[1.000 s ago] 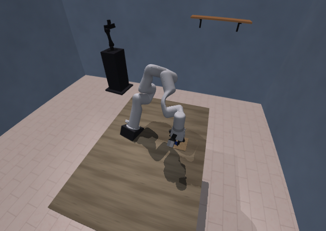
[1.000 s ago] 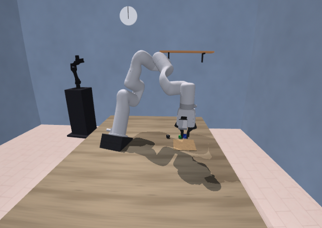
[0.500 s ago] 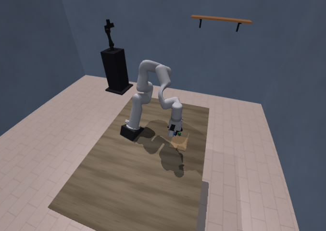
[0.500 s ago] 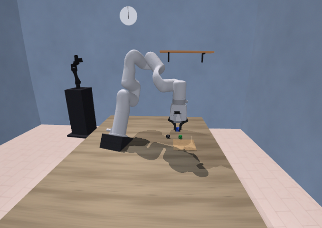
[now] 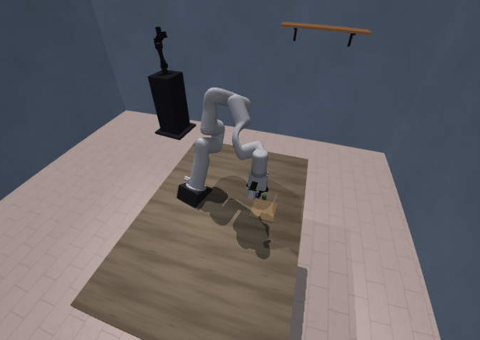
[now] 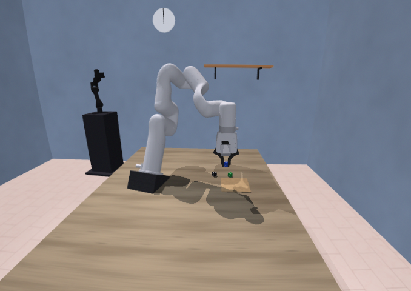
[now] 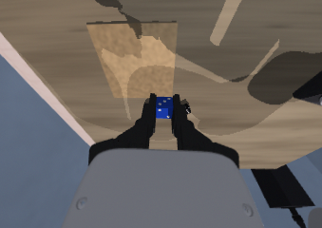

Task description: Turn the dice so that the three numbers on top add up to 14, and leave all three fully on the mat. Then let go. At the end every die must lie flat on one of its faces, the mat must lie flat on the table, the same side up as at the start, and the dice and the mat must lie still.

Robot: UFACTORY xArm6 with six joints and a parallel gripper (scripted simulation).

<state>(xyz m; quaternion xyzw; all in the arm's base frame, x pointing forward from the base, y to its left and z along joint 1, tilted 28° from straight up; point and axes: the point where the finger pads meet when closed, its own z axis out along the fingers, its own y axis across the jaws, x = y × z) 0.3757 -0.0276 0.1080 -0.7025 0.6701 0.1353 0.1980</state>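
Now: the tan mat 12 cm below my hand and 5 cm ahead of it. The rest, counted from my hand: black die (11 cm below, 9 cm to the left, 6 cm behind); then blue die (1 cm below); then green die (11 cm below, 10 cm to the left, 2 cm ahead).
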